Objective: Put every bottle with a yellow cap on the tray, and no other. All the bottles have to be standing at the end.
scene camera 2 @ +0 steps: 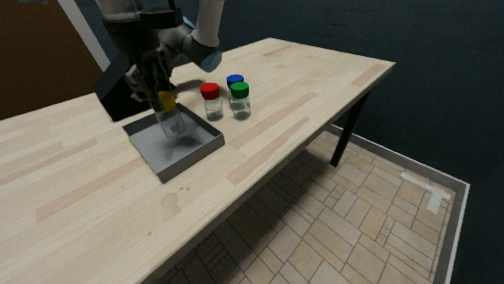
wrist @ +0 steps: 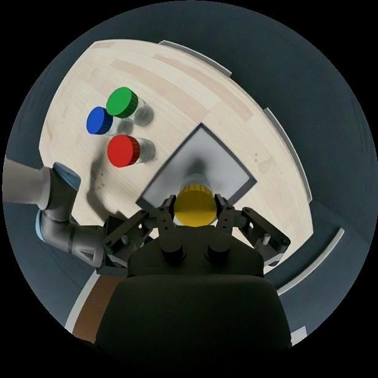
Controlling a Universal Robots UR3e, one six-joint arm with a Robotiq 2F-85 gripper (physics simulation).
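Observation:
A clear bottle with a yellow cap [scene camera 2: 167, 101] [wrist: 195, 206] is between the fingers of my gripper [scene camera 2: 161, 102] [wrist: 194, 200], which is shut on it at the cap. The bottle is slightly tilted in the scene view and is over the grey tray [scene camera 2: 192, 158] [wrist: 229, 149]; whether its base touches the tray floor I cannot tell. Bottles with a red cap [scene camera 2: 210, 91] [wrist: 123, 151], a green cap [scene camera 2: 240, 90] [wrist: 122, 102] and a blue cap [scene camera 2: 235, 79] [wrist: 99, 120] stand upright on the table beside the tray.
The three standing bottles are close together near one corner of the tray. A black box [scene camera 2: 116, 92] stands behind the tray in the scene view. The table's long edge runs diagonally past the tray.

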